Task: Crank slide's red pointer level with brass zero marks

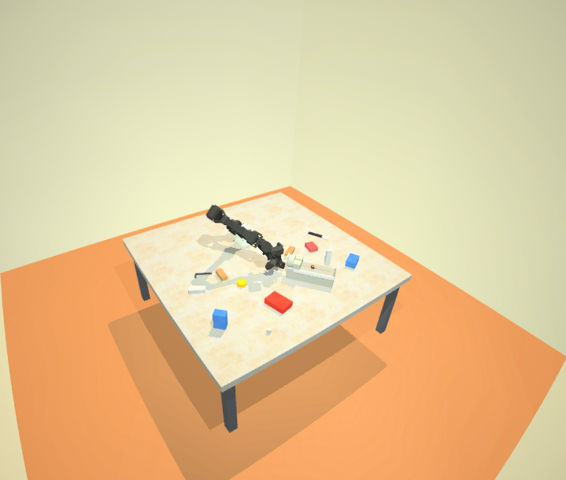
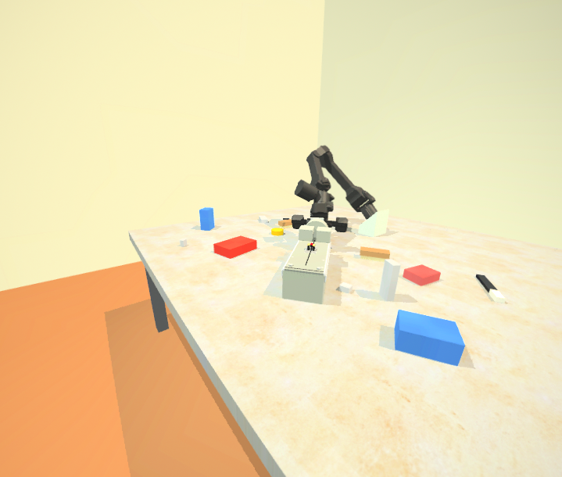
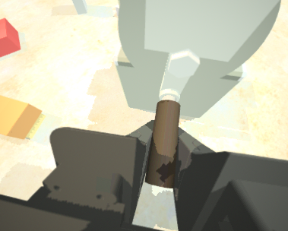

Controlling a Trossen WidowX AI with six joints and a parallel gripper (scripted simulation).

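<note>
Right now the crank is 4 cm above my gripper tip. From my gripper tip the other things lie so: brown crank handle: 3 cm above, 1 cm to the right, 1 cm behind; then red pointer: 13 cm ahead, 10 cm to the left, 5 cm above; then yellow disc: 26 cm to the right, 3 cm behind, 2 cm below.
</note>
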